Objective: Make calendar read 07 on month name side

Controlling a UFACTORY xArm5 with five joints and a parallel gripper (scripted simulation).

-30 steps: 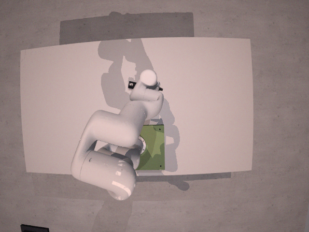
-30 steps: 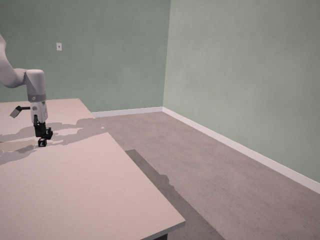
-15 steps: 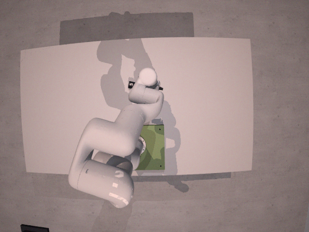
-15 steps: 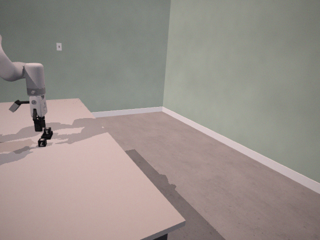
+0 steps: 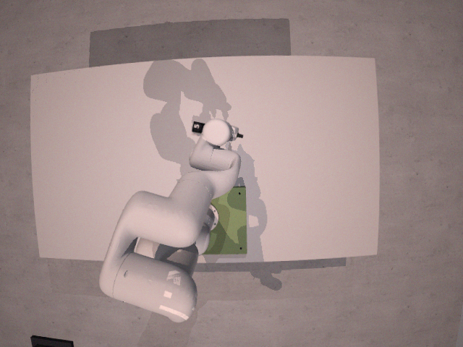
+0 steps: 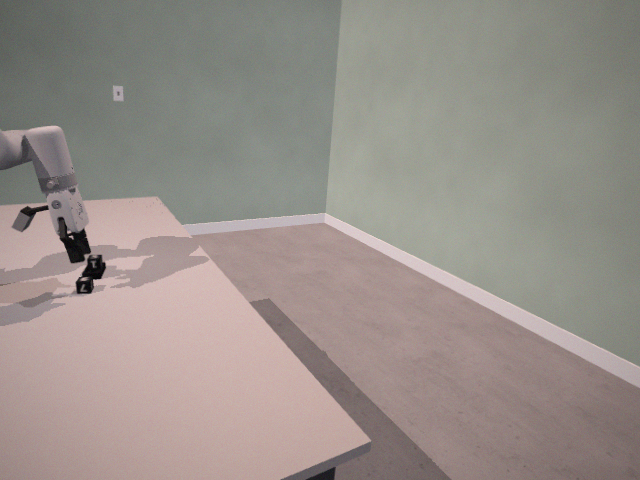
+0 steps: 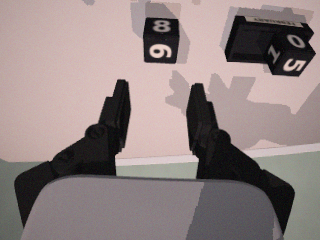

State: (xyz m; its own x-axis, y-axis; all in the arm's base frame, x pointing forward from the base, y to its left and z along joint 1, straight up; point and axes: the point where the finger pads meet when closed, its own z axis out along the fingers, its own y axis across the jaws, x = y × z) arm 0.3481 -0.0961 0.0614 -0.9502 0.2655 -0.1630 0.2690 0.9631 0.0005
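My gripper is now 90 mm above the black cube. Round my hand: black calendar tray: 100 mm to the left, 100 mm below, 30 mm ahead.
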